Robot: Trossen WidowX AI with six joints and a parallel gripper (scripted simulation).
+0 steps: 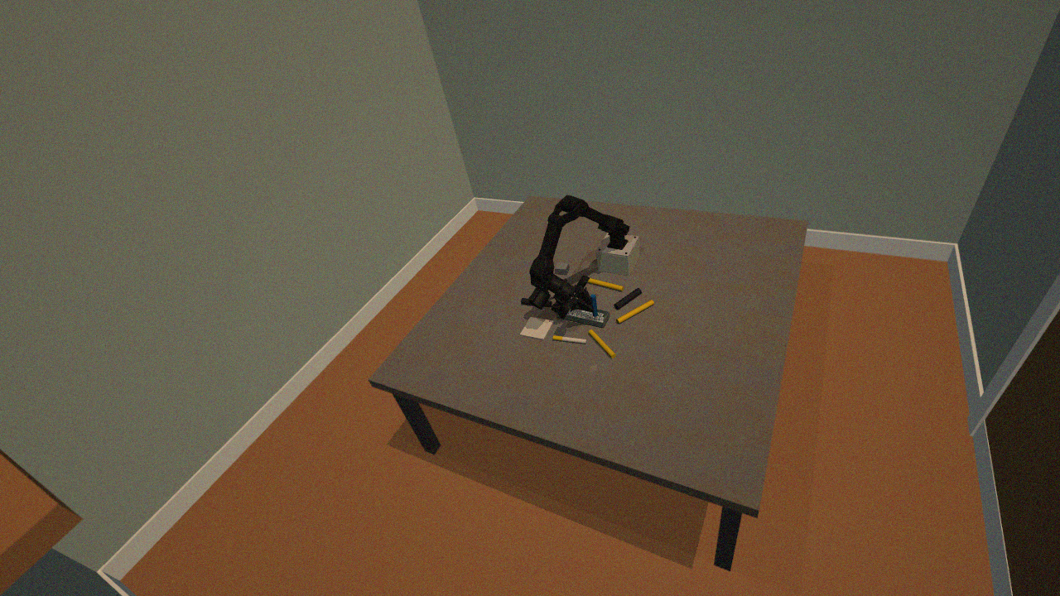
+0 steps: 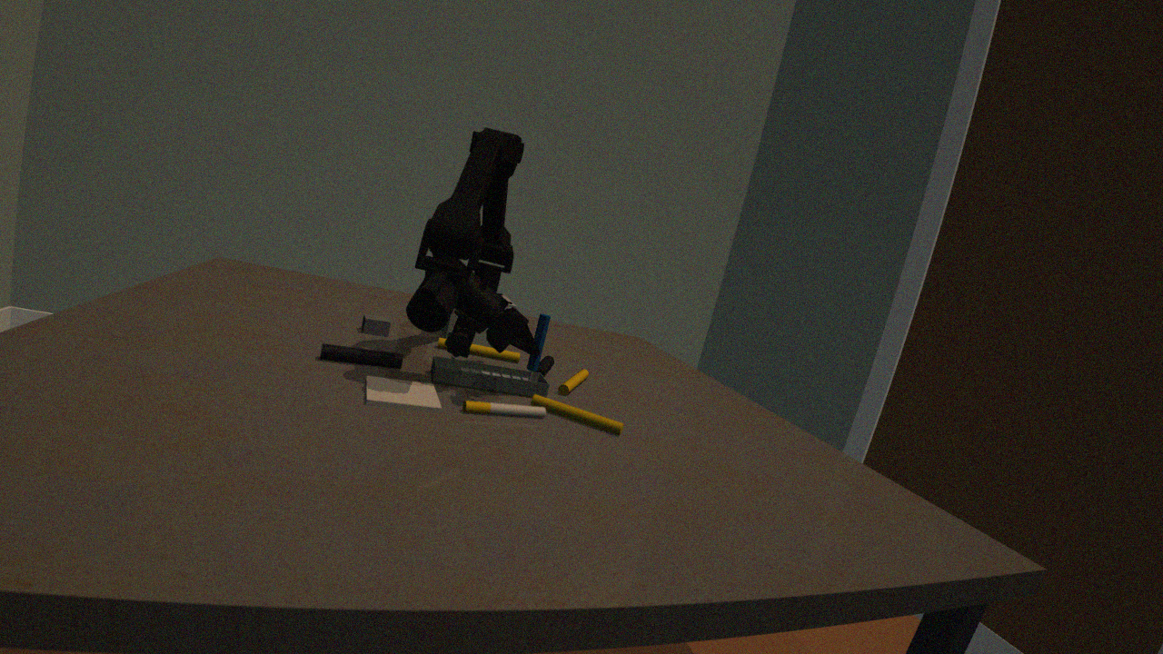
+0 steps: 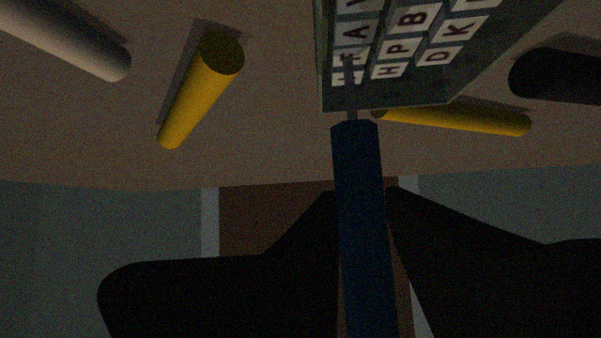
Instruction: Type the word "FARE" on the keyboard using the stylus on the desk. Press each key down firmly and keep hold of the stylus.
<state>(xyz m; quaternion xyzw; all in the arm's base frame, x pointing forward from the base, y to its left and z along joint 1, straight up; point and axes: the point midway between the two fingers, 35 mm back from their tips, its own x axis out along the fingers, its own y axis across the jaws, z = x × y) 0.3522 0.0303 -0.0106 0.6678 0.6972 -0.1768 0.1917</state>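
My gripper tip is 110 mm short of the white-and-yellow stick, 60 mm to the left of it and 60 mm above it. Round my gripper tip: white card (200 mm to the right, 100 mm ahead, 70 mm below); blue stylus (20 mm below).
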